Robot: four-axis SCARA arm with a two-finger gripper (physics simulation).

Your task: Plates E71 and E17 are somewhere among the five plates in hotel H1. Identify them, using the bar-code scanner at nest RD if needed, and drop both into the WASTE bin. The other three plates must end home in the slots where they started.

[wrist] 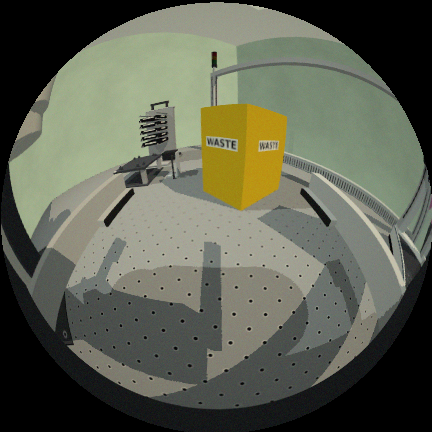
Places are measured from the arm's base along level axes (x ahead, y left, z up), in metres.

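Where they show: gripper, fingertip midpoint: (216, 176).
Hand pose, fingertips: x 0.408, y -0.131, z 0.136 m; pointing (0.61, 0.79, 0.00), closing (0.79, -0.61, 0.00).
Note:
Things, the pixels of their centre, and the offset from my fingertips. "pt": a spot on its surface instead. Level surfaces: height alone.
- yellow WASTE bin at the middle of its body: (245, 150) dx +0.194, dy +0.147, dz -0.023 m
- hotel rack at the middle of its body: (158, 129) dx +0.139, dy +0.622, dz +0.029 m
- post at a spot on its surface: (173, 164) pt dx +0.144, dy +0.470, dz -0.121 m
- perforated deck at its surface level: dz -0.123 m
- grating strip at a spot on its surface: (345, 187) pt dx +0.595, dy -0.078, dz -0.111 m
The yellow WASTE bin (224, 167) stands ahead of my gripper, a little right of the middle of the wrist view, with one corner facing me. Its inside is hidden. My gripper (216, 176) is open, with its two black-padded fingers wide apart and no plate between them. A hotel rack (170, 131) stands farther back on the left, with several dark levels one above another. It is too small to tell its label or which levels hold plates. A dark flat stand (139, 164) is in front of it, beside a small dark device on a post (173, 164); whether this is the scanner is unclear.
The perforated deck (250, 300) spreads below the fingers, with shadows across it. A signal light (214, 60) on a post rises behind the bin, and a grey curved rail (290, 63) runs right from it. A grating strip (345, 187) runs along the right edge.

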